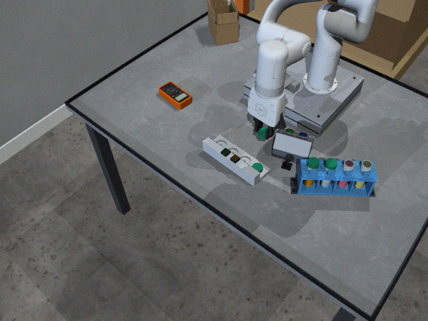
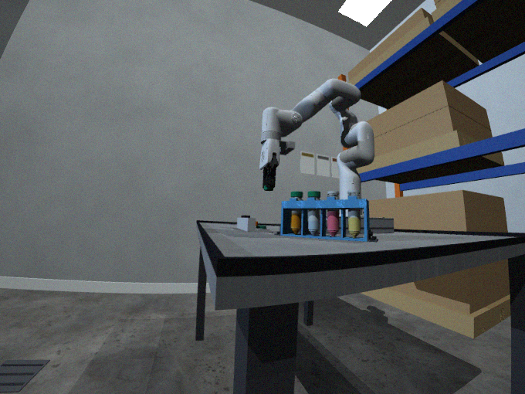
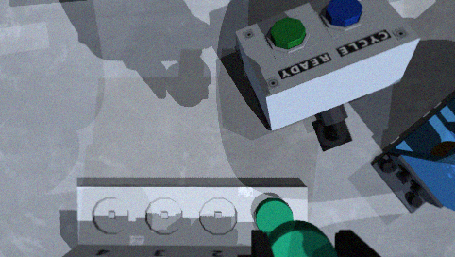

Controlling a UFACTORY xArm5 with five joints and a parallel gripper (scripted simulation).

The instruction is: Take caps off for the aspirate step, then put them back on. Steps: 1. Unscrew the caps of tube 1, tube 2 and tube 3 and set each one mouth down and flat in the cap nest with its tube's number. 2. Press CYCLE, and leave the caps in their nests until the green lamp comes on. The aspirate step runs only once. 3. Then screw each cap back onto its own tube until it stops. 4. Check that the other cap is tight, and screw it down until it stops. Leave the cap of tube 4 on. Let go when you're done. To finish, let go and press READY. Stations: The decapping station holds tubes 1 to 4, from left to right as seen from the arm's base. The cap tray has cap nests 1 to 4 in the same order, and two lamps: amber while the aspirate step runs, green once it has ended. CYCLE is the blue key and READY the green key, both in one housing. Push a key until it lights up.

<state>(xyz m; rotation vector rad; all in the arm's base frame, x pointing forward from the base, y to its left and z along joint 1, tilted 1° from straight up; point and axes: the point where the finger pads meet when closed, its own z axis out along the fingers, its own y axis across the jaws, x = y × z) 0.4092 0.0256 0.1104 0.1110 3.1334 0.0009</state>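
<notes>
My gripper is now 200 mm to the right of the threaded neck, 60 mm above it and 50 mm past it. Round my hand: green key 130 mm behind, 110 mm below, 20 mm to the left; blue key 150 mm behind, 110 mm below, 60 mm to the left; key housing 120 mm below, 120 mm behind, 40 mm to the left.
</notes>
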